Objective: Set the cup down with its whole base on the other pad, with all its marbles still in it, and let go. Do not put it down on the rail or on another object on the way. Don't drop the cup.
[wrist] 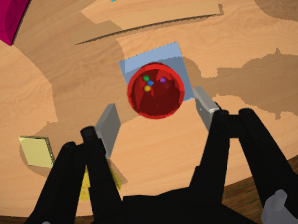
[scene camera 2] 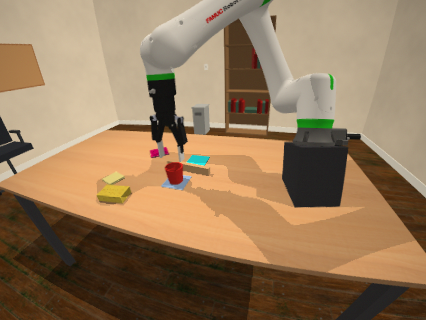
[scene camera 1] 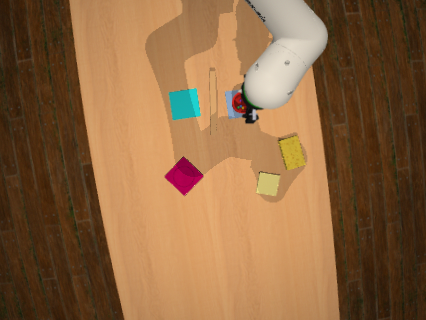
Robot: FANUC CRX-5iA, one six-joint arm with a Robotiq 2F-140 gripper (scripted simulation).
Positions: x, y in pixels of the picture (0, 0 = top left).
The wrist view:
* gripper: 155, 106
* red cup: 158, 103
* pale yellow block: 37, 151
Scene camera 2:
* gripper: 171, 158
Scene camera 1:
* magenta block: 183, 176
